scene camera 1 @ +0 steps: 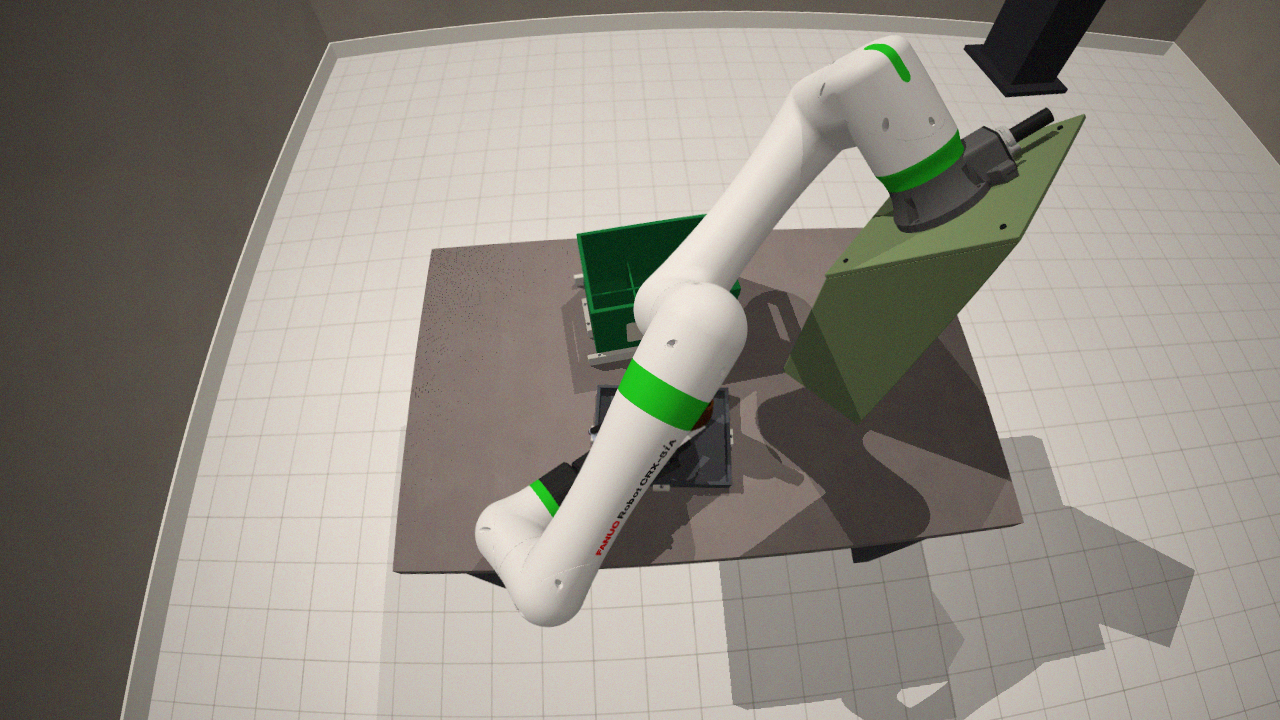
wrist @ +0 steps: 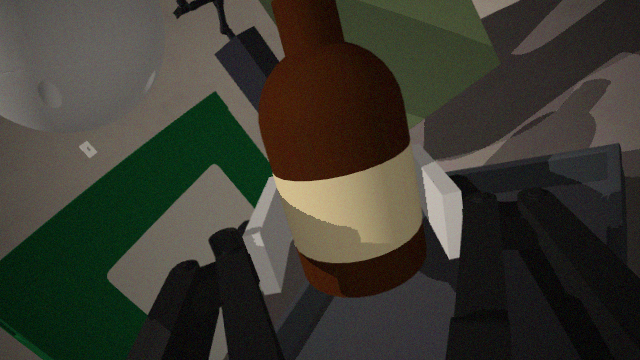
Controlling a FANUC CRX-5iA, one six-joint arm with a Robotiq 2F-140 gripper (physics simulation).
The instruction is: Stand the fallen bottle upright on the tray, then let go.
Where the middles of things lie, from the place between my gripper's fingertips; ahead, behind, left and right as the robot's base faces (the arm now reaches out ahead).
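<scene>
The brown bottle [wrist: 331, 114] is here in my sight. I find it 10 mm ahead of my hand and 10 mm to the left of it, and the bottle is also 30 mm above my hand.
</scene>
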